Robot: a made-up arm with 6 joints. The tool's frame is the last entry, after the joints. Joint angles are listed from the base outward. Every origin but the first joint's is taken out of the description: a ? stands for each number. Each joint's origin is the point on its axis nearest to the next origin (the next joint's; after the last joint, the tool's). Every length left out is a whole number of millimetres.
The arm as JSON. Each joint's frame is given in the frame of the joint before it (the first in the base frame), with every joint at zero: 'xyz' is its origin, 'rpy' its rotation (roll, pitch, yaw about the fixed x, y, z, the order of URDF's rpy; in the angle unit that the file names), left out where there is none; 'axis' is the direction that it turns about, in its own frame. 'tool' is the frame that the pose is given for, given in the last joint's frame.
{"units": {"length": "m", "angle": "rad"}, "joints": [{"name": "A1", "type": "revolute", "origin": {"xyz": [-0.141, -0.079, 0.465], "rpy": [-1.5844, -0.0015, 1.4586]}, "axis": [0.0, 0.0, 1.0]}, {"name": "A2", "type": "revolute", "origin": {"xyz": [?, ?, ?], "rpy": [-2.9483, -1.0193, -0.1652]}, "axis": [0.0, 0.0, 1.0]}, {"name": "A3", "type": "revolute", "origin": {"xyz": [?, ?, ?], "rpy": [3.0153, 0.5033, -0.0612]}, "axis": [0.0, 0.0, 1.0]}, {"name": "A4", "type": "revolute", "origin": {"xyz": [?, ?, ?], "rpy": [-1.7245, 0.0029, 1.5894]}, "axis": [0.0, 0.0, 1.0]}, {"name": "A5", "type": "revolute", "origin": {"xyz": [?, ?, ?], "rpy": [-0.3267, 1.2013, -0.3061]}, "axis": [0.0, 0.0, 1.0]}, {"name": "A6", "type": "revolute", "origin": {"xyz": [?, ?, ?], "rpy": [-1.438, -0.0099, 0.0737]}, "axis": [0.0, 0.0, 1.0]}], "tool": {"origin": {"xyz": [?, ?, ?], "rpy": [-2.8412, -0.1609, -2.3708]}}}
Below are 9 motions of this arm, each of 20 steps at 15 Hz.
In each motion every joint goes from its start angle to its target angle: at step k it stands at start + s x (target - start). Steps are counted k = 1, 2, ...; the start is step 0. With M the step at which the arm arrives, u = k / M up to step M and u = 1 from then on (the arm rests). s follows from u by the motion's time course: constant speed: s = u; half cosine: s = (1 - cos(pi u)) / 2; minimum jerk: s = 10 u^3 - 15 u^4 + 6 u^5.
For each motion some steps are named. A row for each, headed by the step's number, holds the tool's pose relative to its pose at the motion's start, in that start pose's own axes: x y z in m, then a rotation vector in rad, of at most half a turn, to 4 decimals.
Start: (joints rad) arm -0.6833 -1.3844 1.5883 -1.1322 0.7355 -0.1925
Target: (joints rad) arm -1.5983 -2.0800 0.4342 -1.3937 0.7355 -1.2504
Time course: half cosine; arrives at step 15
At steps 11, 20:
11: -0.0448 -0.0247 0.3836 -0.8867 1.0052 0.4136
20: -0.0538 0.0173 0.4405 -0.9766 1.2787 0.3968

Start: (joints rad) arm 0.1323 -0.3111 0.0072 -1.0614 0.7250 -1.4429
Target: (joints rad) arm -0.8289 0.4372 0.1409 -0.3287 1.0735 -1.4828
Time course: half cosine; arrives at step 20
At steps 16, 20:
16: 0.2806 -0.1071 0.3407 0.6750 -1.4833 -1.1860
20: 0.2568 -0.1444 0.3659 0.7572 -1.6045 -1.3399

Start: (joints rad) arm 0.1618 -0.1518 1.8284 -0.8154 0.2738 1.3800
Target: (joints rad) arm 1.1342 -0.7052 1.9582 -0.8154 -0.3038 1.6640
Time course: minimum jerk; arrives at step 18
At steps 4, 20:
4: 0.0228 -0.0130 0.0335 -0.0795 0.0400 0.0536
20: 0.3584 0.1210 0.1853 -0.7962 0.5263 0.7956

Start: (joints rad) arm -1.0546 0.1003 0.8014 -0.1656 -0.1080 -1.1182
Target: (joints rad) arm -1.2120 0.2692 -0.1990 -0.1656 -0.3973 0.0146
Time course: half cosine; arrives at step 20
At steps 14, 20:
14: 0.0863 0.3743 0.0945 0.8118 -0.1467 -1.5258
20: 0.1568 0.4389 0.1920 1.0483 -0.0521 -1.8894

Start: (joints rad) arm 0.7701 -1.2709 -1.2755 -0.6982 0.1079 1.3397
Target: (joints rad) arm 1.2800 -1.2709 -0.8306 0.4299 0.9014 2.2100
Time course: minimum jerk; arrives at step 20
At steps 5, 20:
5: -0.0387 0.0277 -0.0237 0.1030 0.0899 -0.0937
20: -0.3524 0.2492 0.2128 0.1446 0.9722 -1.0101

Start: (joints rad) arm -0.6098 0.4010 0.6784 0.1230 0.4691 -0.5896
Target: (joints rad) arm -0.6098 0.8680 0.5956 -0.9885 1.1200 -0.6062
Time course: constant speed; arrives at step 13
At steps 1, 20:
1: 0.0149 -0.0229 -0.0118 -0.0686 -0.0582 0.0021
20: 0.1086 -0.2867 0.0576 -0.8912 -0.4416 0.1470

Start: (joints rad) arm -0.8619 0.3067 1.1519 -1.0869 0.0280 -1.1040
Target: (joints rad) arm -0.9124 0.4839 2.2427 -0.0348 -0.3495 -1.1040
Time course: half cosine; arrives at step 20
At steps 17, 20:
17: 0.1213 -0.0377 0.0703 0.0531 -0.4209 0.8826
20: 0.1208 -0.0442 0.0744 0.0425 -0.4186 0.9460

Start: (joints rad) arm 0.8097 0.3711 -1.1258 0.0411 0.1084 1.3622
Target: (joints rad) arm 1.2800 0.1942 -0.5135 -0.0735 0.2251 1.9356
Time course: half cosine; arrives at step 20
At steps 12, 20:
12: 0.1779 0.1118 -0.1884 0.4338 0.0342 0.2160
20: 0.2406 0.2288 -0.2573 0.6600 0.0709 0.3286

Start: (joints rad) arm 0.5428 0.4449 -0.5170 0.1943 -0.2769 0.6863
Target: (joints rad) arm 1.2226 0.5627 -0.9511 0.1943 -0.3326 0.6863
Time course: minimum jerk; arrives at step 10
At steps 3, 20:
3: -0.0070 0.0198 -0.0523 0.0683 -0.0804 -0.0555
20: 0.0471 0.1886 -0.2979 0.5153 -0.4043 -0.2772

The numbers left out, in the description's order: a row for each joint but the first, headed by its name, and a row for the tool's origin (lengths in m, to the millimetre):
A2: -0.104 -0.07 0.0
A3: -0.004 -0.014 0.0
A4: 0.059 0.118 0.0
A5: -0.221 -0.013 0.0
A6: 0.153 0.321 0.0
tool: 0.122 -0.075 0.0

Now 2 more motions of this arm.
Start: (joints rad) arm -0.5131 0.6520 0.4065 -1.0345 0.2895 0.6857
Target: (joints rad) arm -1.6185 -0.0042 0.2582 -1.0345 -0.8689 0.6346
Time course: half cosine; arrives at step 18
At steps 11, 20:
11: 0.0674 -0.0727 0.2604 -0.4067 0.5412 0.1978
20: 0.1610 -0.0815 0.3167 -0.5415 0.7185 0.3608

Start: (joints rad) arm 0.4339 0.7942 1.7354 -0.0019 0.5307 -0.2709
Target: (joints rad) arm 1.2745 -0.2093 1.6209 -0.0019 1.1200 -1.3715
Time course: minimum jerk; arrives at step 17
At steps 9, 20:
9: 0.0015 -0.0050 0.0599 0.1521 0.6922 0.7867
20: -0.0436 0.0697 0.1003 0.6030 1.1128 1.1889

